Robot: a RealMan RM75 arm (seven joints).
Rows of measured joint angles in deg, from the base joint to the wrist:
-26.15, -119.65, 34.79, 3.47, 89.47, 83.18, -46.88
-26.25, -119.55, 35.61, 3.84, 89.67, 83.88, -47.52
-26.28, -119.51, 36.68, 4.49, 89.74, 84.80, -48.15
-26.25, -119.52, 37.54, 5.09, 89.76, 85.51, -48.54
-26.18, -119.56, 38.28, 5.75, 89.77, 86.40, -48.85
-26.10, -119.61, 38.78, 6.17, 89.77, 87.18, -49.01
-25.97, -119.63, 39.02, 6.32, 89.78, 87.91, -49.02
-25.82, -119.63, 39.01, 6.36, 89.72, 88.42, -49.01
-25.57, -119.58, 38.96, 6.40, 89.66, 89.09, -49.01
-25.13, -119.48, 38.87, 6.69, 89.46, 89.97, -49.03
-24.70, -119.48, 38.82, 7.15, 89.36, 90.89, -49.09
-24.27, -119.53, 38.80, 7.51, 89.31, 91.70, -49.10
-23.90, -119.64, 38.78, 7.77, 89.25, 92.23, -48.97
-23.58, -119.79, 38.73, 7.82, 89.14, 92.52, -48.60
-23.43, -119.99, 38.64, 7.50, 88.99, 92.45, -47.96
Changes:
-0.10, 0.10, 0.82, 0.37, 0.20, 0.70, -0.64
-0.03, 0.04, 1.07, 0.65, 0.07, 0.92, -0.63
0.03, -0.01, 0.86, 0.60, 0.02, 0.71, -0.39
0.07, -0.04, 0.74, 0.66, 0.01, 0.89, -0.31
0.08, -0.05, 0.50, 0.42, 0.00, 0.78, -0.16
0.13, -0.02, 0.24, 0.15, 0.01, 0.73, -0.01
0.15, 0.00, -0.01, 0.04, -0.06, 0.51, 0.01
0.25, 0.05, -0.05, 0.04, -0.06, 0.67, 0.00
0.44, 0.10, -0.09, 0.29, -0.20, 0.88, -0.02
0.43, 0.00, -0.05, 0.46, -0.10, 0.92, -0.06
0.43, -0.05, -0.02, 0.36, -0.05, 0.81, -0.01
0.37, -0.11, -0.02, 0.26, -0.06, 0.53, 0.13
0.32, -0.15, -0.05, 0.05, -0.11, 0.29, 0.37
0.15, -0.20, -0.09, -0.32, -0.15, -0.07, 0.64

